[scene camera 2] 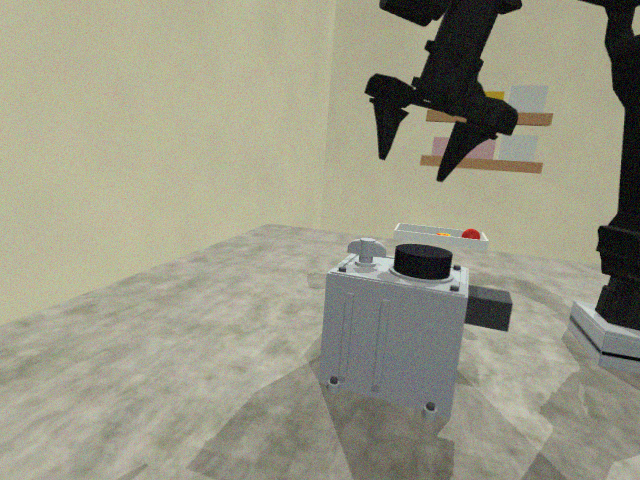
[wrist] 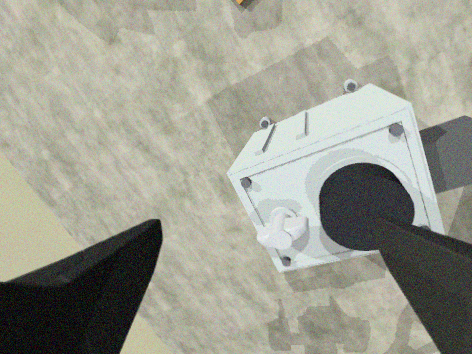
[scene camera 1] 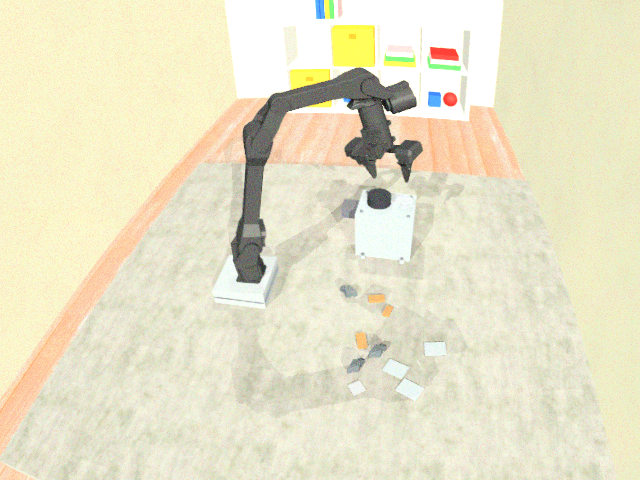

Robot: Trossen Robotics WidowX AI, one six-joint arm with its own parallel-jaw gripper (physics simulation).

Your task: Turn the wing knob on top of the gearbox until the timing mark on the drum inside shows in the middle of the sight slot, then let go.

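Frame: origin at the arm's base, x left, y up, z ahead, level; centimetres.
Where they show: gripper, fingertip midpoint: [scene camera 2: 408, 169] [wrist: 267, 228] [scene camera 1: 390, 179]; arm's base at its link origin: [scene camera 2: 626, 321] [scene camera 1: 251, 274].
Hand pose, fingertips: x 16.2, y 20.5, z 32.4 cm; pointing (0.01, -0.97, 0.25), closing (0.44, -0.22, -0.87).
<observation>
Things, the pixels of their top centre, and the offset from my fingertips. "spot": a spot on its surface instead. Level surfaces: height alone.
- pale gearbox at its top centre: [wrist: 368, 221] [scene camera 2: 424, 244] [scene camera 1: 378, 192] dx +6.6, dy -8.1, dz -3.5 cm
- wide black cylinder at a spot on its surface: [wrist: 360, 205] [scene camera 1: 378, 196] spot: dx +5.6, dy -8.8, dz -3.4 cm
- dark block at a spot on its surface: [wrist: 450, 150] [scene camera 1: 351, 206] spot: dx +5.7, dy -12.7, dz -10.7 cm
- mat at its surface level: dy -25.2 cm
The pale gearbox [scene camera 1: 385, 232] [scene camera 2: 392, 335] [wrist: 330, 130] stands upright on the mat. Its pale wing knob [scene camera 2: 366, 249] [wrist: 282, 229] sits on top near one end; in scene camera 1 it is washed out against the lid. A wide black cylinder [scene camera 1: 378, 198] [scene camera 2: 422, 261] [wrist: 360, 205] stands on top beside the knob. My gripper [scene camera 1: 390, 178] [scene camera 2: 411, 169] [wrist: 267, 228] is open and empty, well above the gearbox and touching nothing. In the wrist view the knob lies between the fingers' lines, nearer the right finger. I cannot make out the sight slot, the drum or its timing mark.
A dark block [scene camera 1: 348, 208] [scene camera 2: 489, 308] [wrist: 450, 150] juts from the gearbox's side. Orange pieces [scene camera 1: 376, 298], grey pieces [scene camera 1: 348, 290] and flat white plates [scene camera 1: 434, 348] lie on the mat [scene camera 1: 170, 361]. A white tray [scene camera 2: 439, 237] with a red ball stands behind the gearbox.
</observation>
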